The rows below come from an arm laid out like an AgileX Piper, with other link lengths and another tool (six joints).
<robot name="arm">
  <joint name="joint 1" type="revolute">
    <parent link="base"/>
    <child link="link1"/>
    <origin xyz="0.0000 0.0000 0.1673" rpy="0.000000 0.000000 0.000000"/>
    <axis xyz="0 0 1"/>
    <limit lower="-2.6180" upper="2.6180"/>
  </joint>
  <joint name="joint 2" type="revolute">
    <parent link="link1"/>
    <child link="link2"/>
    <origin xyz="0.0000 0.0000 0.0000" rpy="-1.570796 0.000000 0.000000"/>
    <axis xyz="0 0 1"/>
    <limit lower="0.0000" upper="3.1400"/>
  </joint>
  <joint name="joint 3" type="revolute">
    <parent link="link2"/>
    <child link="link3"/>
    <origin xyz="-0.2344 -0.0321 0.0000" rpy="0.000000 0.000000 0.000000"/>
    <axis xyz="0 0 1"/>
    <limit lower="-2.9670" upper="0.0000"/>
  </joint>
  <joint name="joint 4" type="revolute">
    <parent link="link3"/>
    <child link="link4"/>
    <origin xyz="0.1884 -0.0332 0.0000" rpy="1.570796 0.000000 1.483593"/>
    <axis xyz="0 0 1"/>
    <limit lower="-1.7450" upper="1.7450"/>
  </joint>
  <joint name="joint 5" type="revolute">
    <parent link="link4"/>
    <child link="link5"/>
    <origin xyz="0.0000 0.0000 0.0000" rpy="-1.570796 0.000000 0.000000"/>
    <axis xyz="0 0 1"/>
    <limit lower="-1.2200" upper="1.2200"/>
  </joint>
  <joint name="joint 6" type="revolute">
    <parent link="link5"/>
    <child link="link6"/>
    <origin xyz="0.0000 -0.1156 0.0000" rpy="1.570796 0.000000 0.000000"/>
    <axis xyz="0 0 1"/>
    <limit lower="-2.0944" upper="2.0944"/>
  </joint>
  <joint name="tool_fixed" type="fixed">
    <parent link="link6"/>
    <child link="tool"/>
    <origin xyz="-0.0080 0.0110 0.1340" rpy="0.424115 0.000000 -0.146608"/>
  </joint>
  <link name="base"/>
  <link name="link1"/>
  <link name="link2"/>
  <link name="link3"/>
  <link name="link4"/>
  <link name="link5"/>
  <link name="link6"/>
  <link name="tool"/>
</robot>
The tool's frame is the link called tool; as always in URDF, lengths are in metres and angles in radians.
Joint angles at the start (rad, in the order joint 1, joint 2, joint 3, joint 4, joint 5, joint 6): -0.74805, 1.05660, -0.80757, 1.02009, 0.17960, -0.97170
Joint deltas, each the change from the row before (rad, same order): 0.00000, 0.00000, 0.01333, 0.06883, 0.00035, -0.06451; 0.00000, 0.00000, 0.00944, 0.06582, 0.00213, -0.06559; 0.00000, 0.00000, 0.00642, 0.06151, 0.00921, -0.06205; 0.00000, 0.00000, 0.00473, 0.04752, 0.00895, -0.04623; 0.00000, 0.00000, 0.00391, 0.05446, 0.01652, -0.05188; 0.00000, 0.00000, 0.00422, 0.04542, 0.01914, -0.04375; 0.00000, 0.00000, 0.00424, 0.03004, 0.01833, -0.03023; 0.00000, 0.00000, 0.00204, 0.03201, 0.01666, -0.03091; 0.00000, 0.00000, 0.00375, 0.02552, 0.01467, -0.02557; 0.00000, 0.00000, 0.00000, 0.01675, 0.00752, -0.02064
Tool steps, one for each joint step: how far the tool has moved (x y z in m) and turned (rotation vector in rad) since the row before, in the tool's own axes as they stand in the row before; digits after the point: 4 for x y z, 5 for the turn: 0.0029, 0.0018, -0.0004, -0.00669, 0.00400, 0.00399; 0.0015, 0.0018, -0.0006, -0.00705, -0.00072, 0.00108; 0.0007, 0.0030, -0.0013, -0.01273, -0.00203, 0.00036; 0.0003, 0.0026, -0.0012, -0.01133, -0.00154, 0.00207; -0.0003, 0.0042, -0.0021, -0.01870, -0.00290, 0.00370; 0.0000, 0.0047, -0.0023, -0.02076, -0.00243, 0.00267; 0.0005, 0.0044, -0.0021, -0.01937, -0.00118, 0.00045; -0.0009, 0.0039, -0.0020, -0.01740, -0.00444, 0.00258; 0.0000, 0.0035, -0.0017, -0.01530, -0.00252, 0.00113; -0.0011, 0.0017, -0.0009, -0.00762, -0.00609, -0.00228
